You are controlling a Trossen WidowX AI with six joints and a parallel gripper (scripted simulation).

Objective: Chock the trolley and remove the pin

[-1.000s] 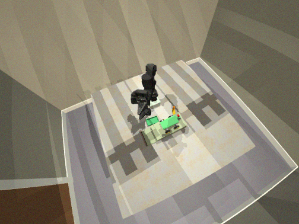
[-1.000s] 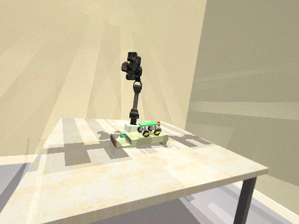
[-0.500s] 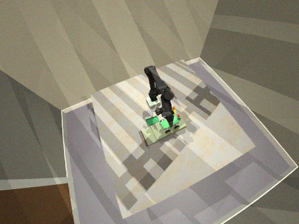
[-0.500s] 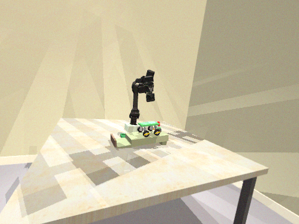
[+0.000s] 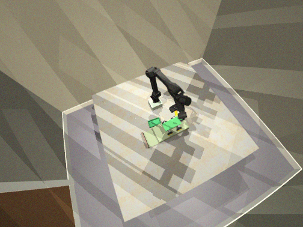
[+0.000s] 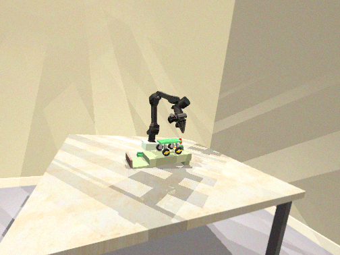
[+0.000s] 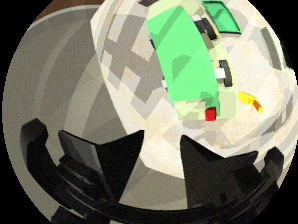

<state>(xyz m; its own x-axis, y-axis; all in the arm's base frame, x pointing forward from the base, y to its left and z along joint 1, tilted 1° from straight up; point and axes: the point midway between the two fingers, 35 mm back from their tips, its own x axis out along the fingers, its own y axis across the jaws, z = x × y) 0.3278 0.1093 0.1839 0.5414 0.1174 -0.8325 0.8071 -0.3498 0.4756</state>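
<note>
My gripper tip is now 20 cm above the yellow chock, 15 cm past it and 3 cm to the right of it. Round my gripper tip: pale green ramp (17 cm below, 9 cm to the right, 1 cm behind); then red-headed stop pin (9 cm below, 4 cm behind, 1 cm to the left); then trolley (11 cm below, 8 cm to the right, 2 cm behind).
</note>
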